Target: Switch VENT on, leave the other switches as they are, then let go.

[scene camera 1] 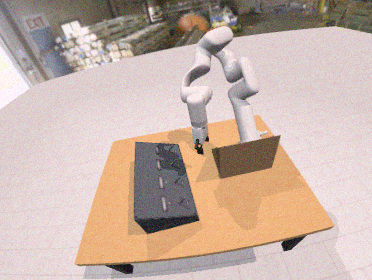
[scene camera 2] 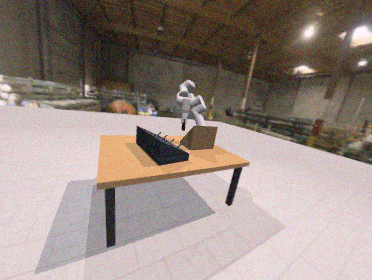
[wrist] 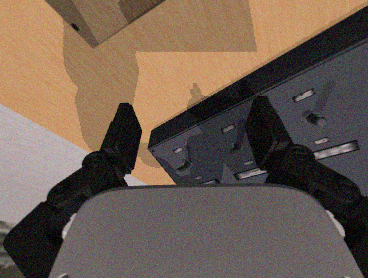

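Pixels of known places: gripper, between the fingertips: (scene camera 1: 203, 147) (scene camera 2: 183, 129) (wrist: 192, 114); arm's base, origin of its link: (scene camera 1: 249, 141) (scene camera 2: 203, 131).
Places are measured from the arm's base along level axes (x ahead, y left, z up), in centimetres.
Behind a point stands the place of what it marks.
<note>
A dark switch panel (scene camera 1: 147, 187) @[y 23.1, x 51.7, z -2.8 cm] (scene camera 2: 159, 151) @[y 38.6, x 53.5, z -7.6 cm] (wrist: 342, 75) @[y 20.1, x 34.9, z -10.3 cm] with a sloping face stands on the table. Several small levers stick out of it in a row, such as the near one (scene camera 1: 184, 202) @[y 27.7, x 34.7, z -9.5 cm] and, in the wrist view, three levers (wrist: 316, 119) @[y 15.5, x 36.7, z -5.4 cm] (wrist: 236, 146) @[y 4.9, x 41.3, z -7.0 cm] (wrist: 184, 165) @[y -6.6, x 44.7, z -7.2 cm]. Pale label plates lie beside them, but their writing is too blurred to read, so I cannot tell which is VENT or how each is set. My gripper (scene camera 1: 199, 148) @[y 2.8, x 24.4, z 1.1 cm] (scene camera 2: 183, 128) @[y 2.8, x 24.4, z 1.1 cm] (wrist: 192, 114) @[y 2.8, x 24.4, z 1.1 cm] is open and empty. It points down above the table, beside the panel's far end, apart from the levers.
A brown, wedge-sided block or screen (scene camera 1: 247, 157) @[y 7.7, x 2.6, z -3.8 cm] (scene camera 2: 204, 138) @[y 7.5, x 1.8, z -5.6 cm] (wrist: 100, 20) @[y -2.7, x 17.6, z -5.7 cm] stands on the wooden table (scene camera 1: 280, 200) @[y 25.4, x -11.5, z -17.6 cm] (scene camera 2: 115, 165) @[y 37.6, x 80.3, z -17.6 cm] (wrist: 30, 75) @[y -28.3, x 19.8, z -17.6 cm], between the arm's base and the table's near side. The arm's shadow falls over the far part of the panel.
</note>
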